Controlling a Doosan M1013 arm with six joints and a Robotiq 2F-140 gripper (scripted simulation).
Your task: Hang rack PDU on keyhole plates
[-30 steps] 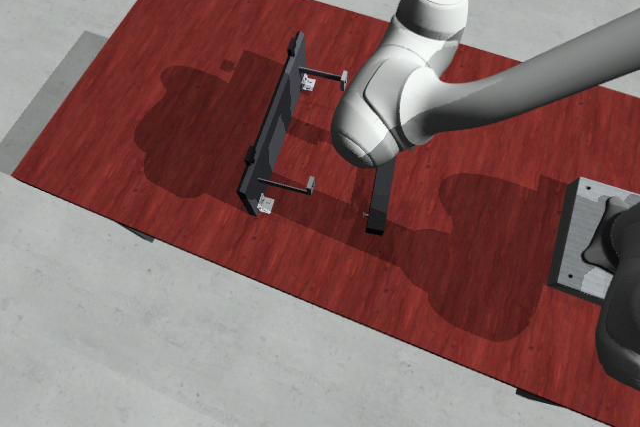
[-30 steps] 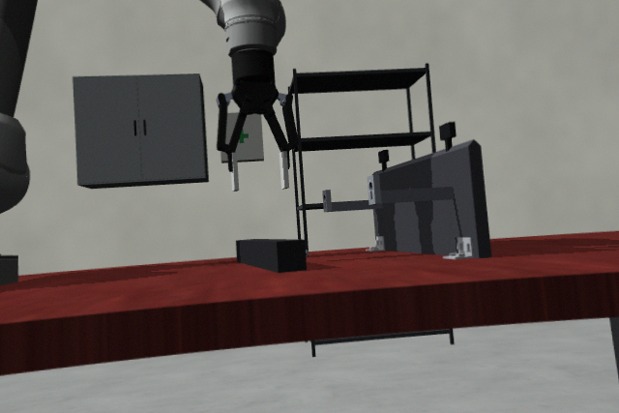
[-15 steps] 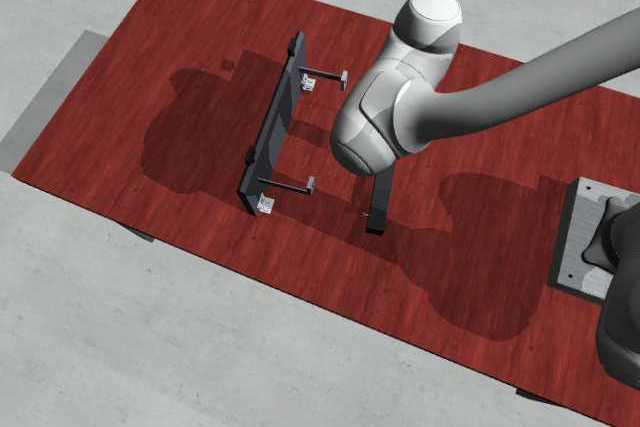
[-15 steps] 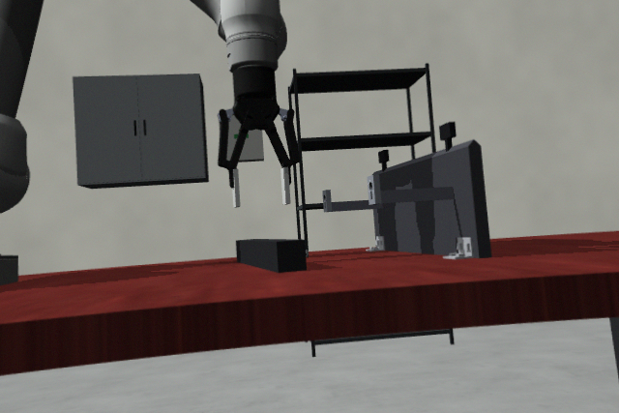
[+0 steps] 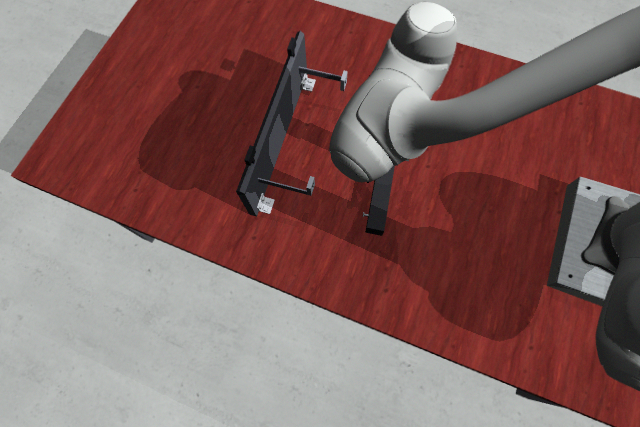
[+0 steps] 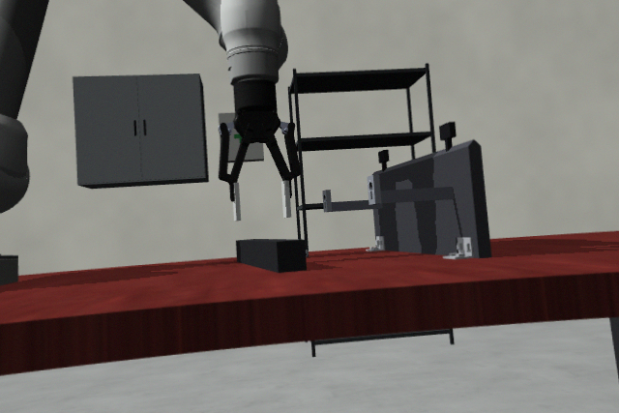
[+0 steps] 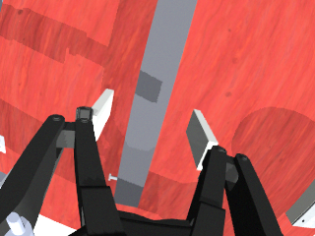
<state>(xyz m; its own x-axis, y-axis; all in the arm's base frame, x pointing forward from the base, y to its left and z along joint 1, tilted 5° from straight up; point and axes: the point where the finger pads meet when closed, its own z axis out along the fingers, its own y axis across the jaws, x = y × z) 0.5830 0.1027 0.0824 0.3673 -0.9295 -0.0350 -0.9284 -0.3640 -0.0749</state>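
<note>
Now: hand 2 cm short of the rack PDU, 1 cm to the right of it and 9 cm above it. From my hand the other things lie so: dark upright panel: 28 cm ahead, 9 cm to the left, 2 cm below.
</note>
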